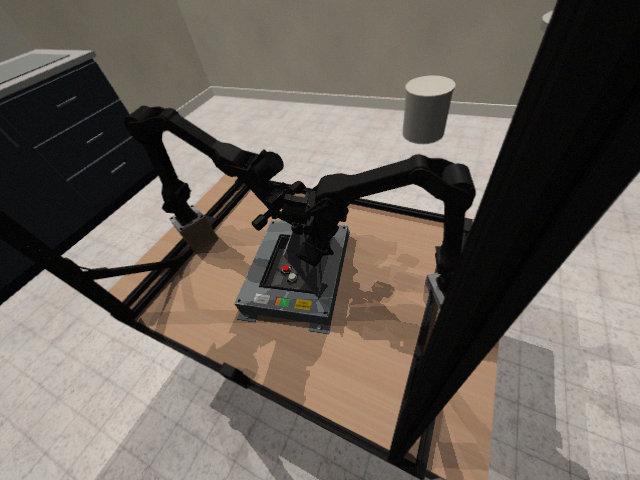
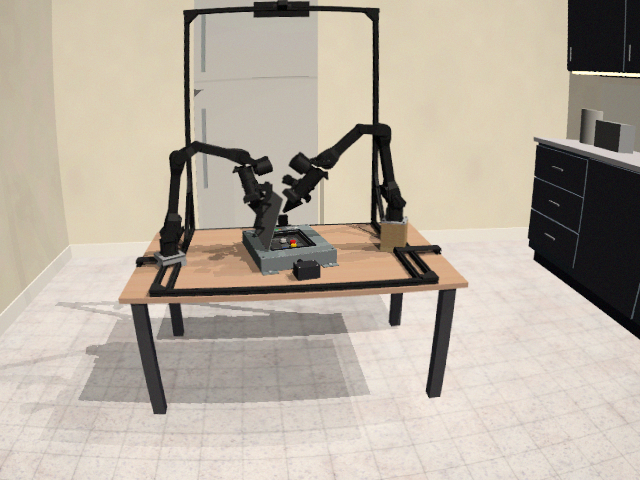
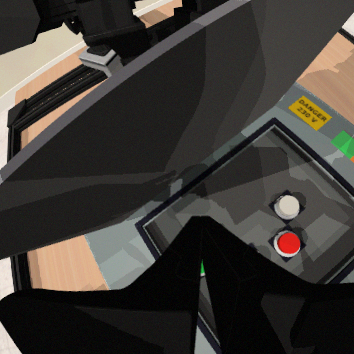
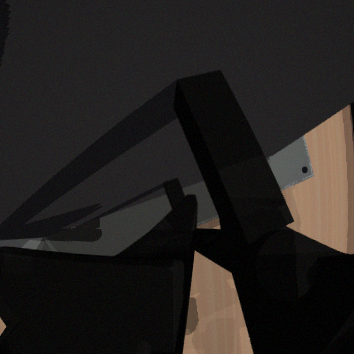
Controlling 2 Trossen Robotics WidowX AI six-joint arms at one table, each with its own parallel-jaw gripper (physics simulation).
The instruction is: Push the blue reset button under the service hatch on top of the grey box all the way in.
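The grey box [image 1: 270, 302] [image 2: 309, 257] [image 3: 116, 253] [image 4: 289, 168] sits mid-table. Its dark service hatch [image 1: 318, 278] [image 2: 268, 216] [image 3: 140, 123] [image 4: 140, 53] is tilted up, and my right gripper [image 2: 265, 200] is shut on the hatch's black handle [image 4: 225, 147]. The open recess shows a red button [image 1: 286, 269] [image 3: 288, 243] and a white button [image 1: 292, 277] [image 3: 287, 206]. My left gripper [image 2: 288, 206] [image 3: 199, 223] is shut and empty, hanging a little above the recess. Its fingers cover the near part of the recess. The blue button is hidden.
A yellow danger sticker [image 3: 309, 113] [image 1: 303, 305] marks the box top. A small black block [image 2: 306, 269] lies in front of the box. A brown block [image 2: 393, 235] [image 1: 196, 233] stands at the left arm's base. Black frame rails [image 2: 294, 288] edge the table.
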